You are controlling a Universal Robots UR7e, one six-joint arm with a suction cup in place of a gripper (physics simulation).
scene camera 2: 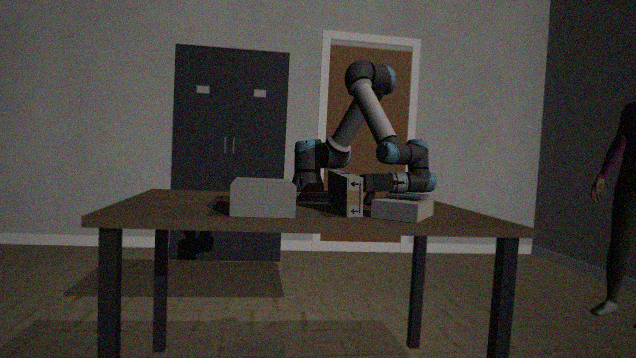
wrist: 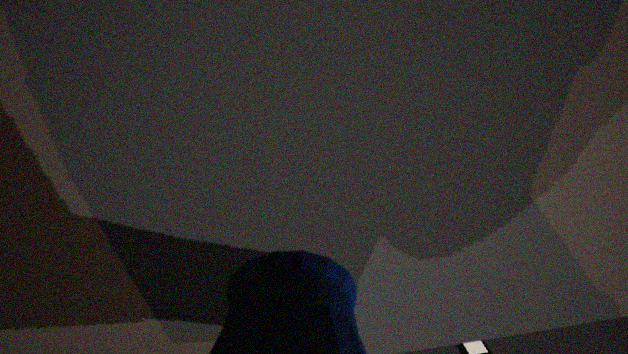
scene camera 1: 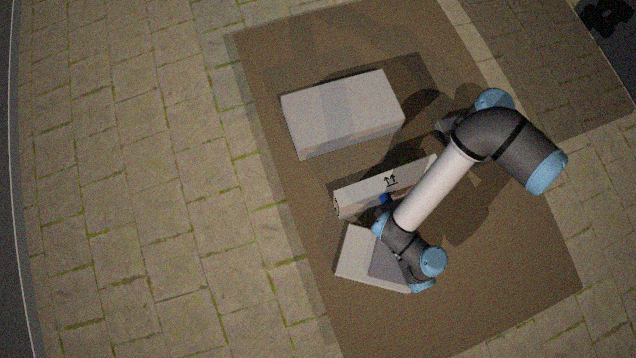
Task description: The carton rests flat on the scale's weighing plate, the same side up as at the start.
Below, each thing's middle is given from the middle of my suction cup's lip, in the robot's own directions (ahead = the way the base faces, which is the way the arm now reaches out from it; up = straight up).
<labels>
I see the carton (scene camera 1: pixel 355 198) 30 mm behind my suction cup, 30 mm to the right of it and 30 mm below it. Also, from my suction cup: scale (scene camera 1: pixel 364 258) (90 mm ahead, 150 mm to the left, 60 mm below); large white box (scene camera 1: pixel 321 119) (20 mm behind, 330 mm to the right, 50 mm below).
</labels>
